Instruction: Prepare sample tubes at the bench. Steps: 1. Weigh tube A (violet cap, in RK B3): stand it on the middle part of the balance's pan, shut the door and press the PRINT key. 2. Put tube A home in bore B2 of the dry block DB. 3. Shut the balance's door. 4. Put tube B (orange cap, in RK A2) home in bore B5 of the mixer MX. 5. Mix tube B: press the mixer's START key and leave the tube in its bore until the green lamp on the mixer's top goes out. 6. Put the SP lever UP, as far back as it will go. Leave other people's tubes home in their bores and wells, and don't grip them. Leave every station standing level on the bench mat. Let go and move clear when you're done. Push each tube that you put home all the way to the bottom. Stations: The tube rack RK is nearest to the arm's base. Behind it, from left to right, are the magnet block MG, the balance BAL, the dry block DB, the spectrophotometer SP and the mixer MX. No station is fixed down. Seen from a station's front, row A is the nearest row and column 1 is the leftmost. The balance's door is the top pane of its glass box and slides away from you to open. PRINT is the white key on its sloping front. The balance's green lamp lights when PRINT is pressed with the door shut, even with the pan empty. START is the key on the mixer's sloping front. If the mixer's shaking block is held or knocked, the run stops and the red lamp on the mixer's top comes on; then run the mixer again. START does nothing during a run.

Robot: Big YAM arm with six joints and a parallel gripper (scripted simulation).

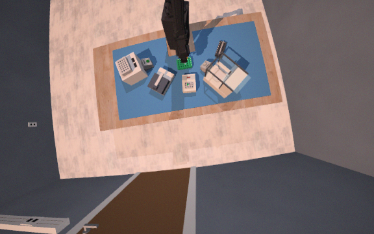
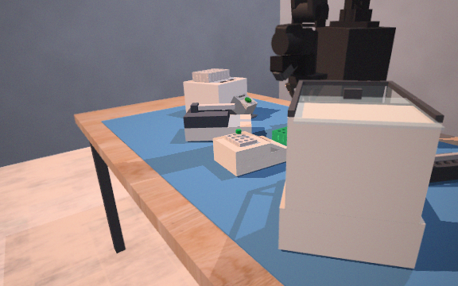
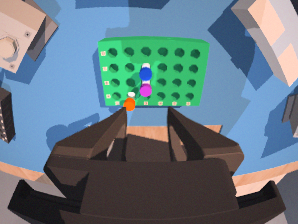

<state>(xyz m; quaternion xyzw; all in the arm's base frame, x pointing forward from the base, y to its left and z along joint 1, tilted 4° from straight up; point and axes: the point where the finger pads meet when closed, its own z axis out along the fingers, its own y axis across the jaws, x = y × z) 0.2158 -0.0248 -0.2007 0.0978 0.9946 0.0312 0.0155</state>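
The blue-capped tube lies 2 cm ahead of my hand and 8 cm below it. From my hand the other things lie so: dry block: 19 cm ahead, 3 cm to the right, 7 cm below; then rack: 1 cm to the right, 9 cm below; then orange-capped tube: 2 cm behind, 2 cm to the left, 8 cm below.
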